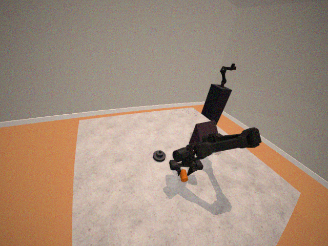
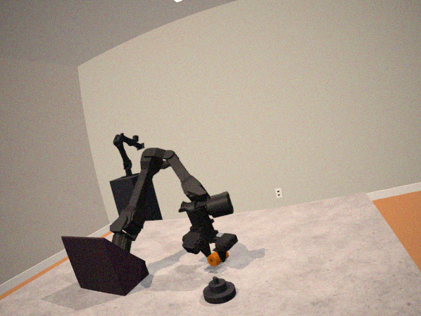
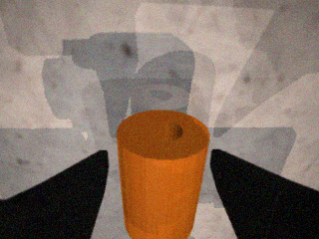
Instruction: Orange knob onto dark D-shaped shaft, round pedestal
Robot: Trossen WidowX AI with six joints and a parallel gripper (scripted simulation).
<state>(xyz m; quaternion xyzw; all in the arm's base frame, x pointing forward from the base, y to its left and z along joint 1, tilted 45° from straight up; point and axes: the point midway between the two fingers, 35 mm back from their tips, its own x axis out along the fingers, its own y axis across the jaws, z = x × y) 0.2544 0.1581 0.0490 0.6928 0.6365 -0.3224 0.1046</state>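
Right now the orange knob is 10 mm to the left of my gripper tip and 10 mm above it. From my gripper tip the other things lie so: round pedestal (180 mm to the right, 80 mm ahead, 20 mm above).
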